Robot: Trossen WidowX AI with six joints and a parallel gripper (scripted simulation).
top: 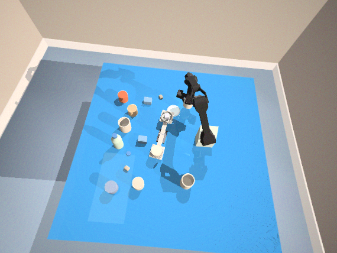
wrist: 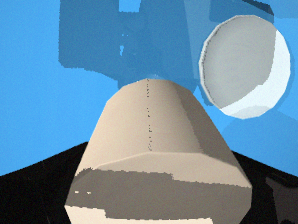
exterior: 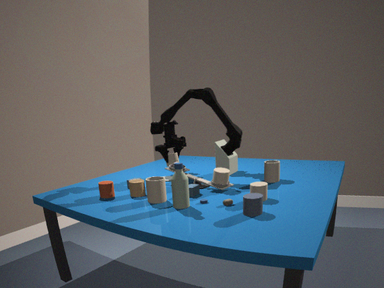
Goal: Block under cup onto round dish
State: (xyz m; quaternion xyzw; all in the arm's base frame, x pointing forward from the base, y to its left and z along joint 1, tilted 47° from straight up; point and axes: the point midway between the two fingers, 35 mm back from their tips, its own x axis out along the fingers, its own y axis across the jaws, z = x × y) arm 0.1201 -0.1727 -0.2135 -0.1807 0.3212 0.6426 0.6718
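The pale round dish is 10 cm ahead of my gripper tip, 7 cm below it and 3 cm to the left of it. The rest, counted from my gripper tip: balance 26 cm to the left, 17 cm ahead, 5 cm below; tan cylinder 42 cm ahead, 8 cm to the left, 4 cm below; balance beam 26 cm to the left, 17 cm ahead, 3 cm below.
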